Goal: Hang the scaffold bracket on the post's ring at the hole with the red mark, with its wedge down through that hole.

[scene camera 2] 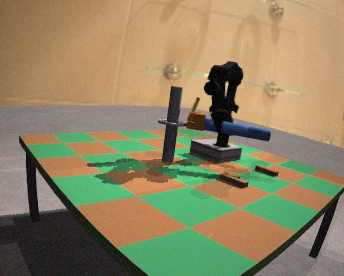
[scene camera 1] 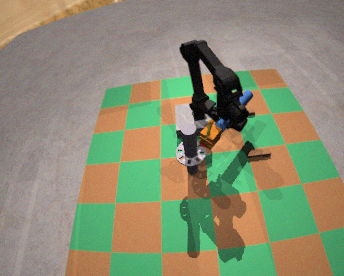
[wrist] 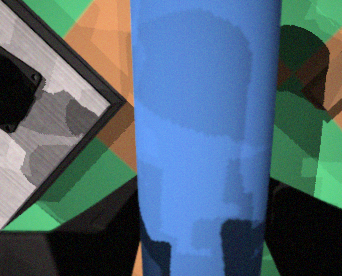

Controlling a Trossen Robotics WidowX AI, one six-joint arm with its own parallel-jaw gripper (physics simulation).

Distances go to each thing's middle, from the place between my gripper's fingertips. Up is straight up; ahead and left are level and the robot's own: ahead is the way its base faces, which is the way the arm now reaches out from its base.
Scene:
Now: the scaffold bracket [scene camera 2: 227, 128] 3 cm behind my hand, 4 cm to the left of it and 6 cm above it.

